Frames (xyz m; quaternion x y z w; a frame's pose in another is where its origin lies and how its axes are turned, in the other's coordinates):
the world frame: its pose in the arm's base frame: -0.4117 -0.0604 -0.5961 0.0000 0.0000 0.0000 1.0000
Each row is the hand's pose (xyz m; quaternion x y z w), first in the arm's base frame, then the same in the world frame.
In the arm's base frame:
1: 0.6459 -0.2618 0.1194 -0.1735 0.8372 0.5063 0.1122
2: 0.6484 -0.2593 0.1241 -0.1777 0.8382 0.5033 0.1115
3: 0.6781 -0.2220 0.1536 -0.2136 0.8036 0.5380 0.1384
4: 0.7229 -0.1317 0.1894 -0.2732 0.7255 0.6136 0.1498
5: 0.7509 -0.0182 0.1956 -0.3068 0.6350 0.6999 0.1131
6: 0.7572 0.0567 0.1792 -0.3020 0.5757 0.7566 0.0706
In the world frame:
1: 1.0576 -0.2014 0.7155 -0.1735 0.8372 0.5063 0.1122
2: 1.0601 -0.1989 0.7202 -0.1777 0.8382 0.5033 0.1115
3: 1.0898 -0.1616 0.7497 -0.2136 0.8036 0.5380 0.1384
4: 1.1346 -0.0713 0.7855 -0.2732 0.7255 0.6136 0.1498
5: 1.1626 0.0422 0.7917 -0.3068 0.6350 0.6999 0.1131
6: 1.1689 0.1171 0.7753 -0.3020 0.5757 0.7566 0.0706

